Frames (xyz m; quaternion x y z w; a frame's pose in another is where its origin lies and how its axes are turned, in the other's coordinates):
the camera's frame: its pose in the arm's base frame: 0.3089 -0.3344 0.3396 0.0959 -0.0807 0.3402 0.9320
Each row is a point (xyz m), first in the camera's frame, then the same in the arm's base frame.
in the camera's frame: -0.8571 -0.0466 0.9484
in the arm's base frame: -0.3892 -1.1212 1.0676
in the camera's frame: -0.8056 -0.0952 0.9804
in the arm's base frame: -0.3214 -1.1332 1.1037
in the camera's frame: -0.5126 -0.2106 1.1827
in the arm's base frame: -0.0423 -1.0858 1.3485
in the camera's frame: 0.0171 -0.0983 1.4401
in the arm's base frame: 0.2630 -0.7340 1.7260
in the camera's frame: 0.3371 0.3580 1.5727
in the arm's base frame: 0.1971 -0.2248 1.9799
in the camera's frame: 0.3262 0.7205 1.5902
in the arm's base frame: -0.0481 0.0363 2.0394
